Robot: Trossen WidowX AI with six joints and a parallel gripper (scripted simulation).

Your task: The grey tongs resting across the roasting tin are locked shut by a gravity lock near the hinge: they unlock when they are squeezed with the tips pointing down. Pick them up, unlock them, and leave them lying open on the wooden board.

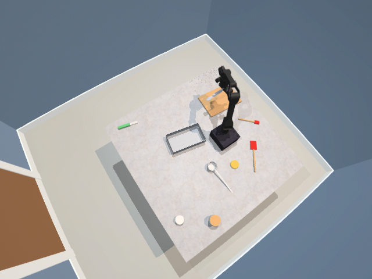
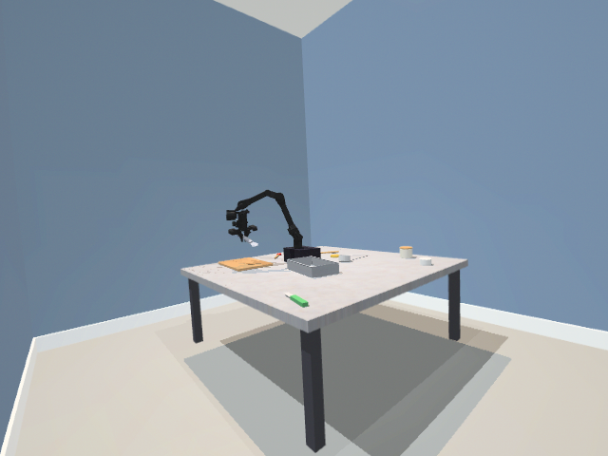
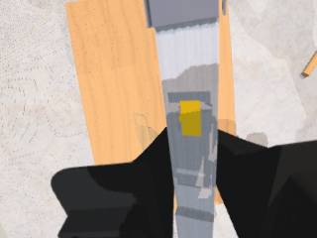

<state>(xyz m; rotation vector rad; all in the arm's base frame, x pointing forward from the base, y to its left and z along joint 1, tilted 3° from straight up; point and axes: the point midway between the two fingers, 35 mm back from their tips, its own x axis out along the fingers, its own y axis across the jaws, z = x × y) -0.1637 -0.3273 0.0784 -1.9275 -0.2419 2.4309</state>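
My gripper tip is 4 cm below the yellow lock tab, 2 cm past it and 1 cm to the left of it. Round my gripper tip: yellow disc 60 cm to the left, 22 cm ahead, 15 cm below; wooden board 15 cm below, 1 cm to the right, 1 cm ahead; grey roasting tin 49 cm ahead, 22 cm to the left, 13 cm below.
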